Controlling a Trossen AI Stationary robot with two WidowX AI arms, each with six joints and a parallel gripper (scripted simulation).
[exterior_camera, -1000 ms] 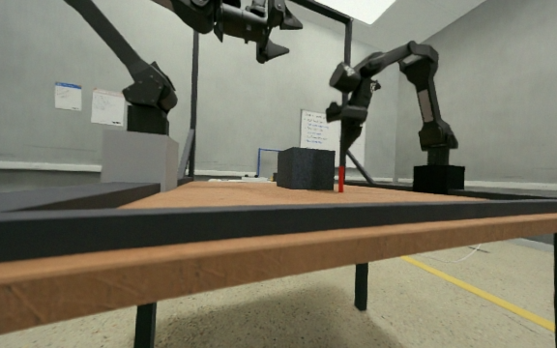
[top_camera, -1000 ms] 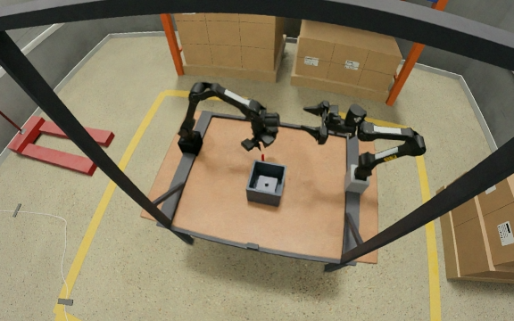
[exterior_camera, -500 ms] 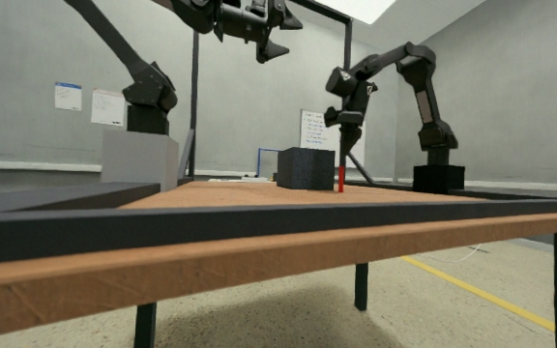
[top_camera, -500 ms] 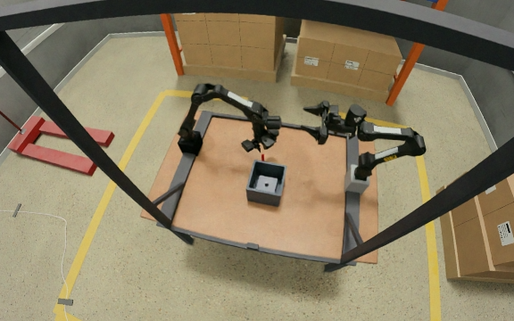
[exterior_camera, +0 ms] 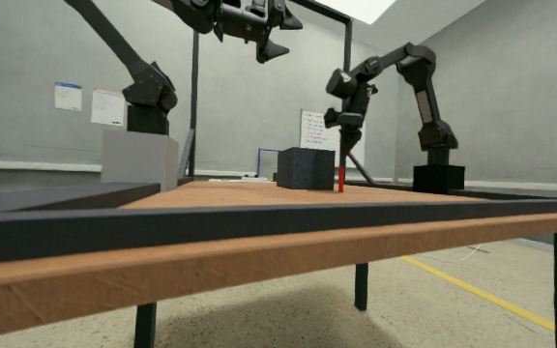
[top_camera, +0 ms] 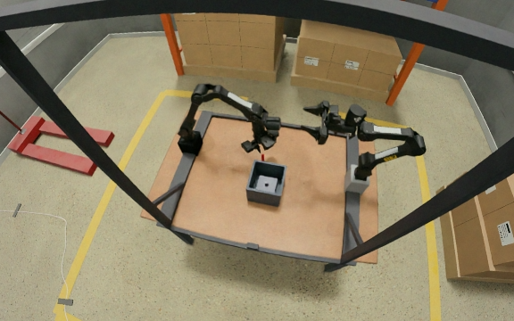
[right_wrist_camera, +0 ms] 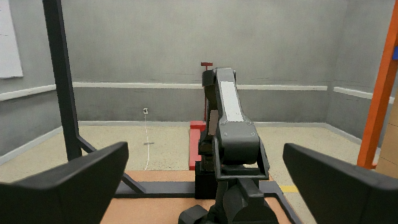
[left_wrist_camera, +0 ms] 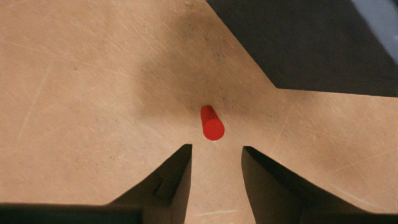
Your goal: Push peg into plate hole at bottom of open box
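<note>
My left gripper is now 10 mm past the red peg, 10 mm to the left of it and 100 mm above it. From my left hand the other things lie so: dark frame rail (280 mm ahead, 30 mm to the right, 130 mm below); light plate (150 mm behind, 70 mm to the right, 100 mm below).
</note>
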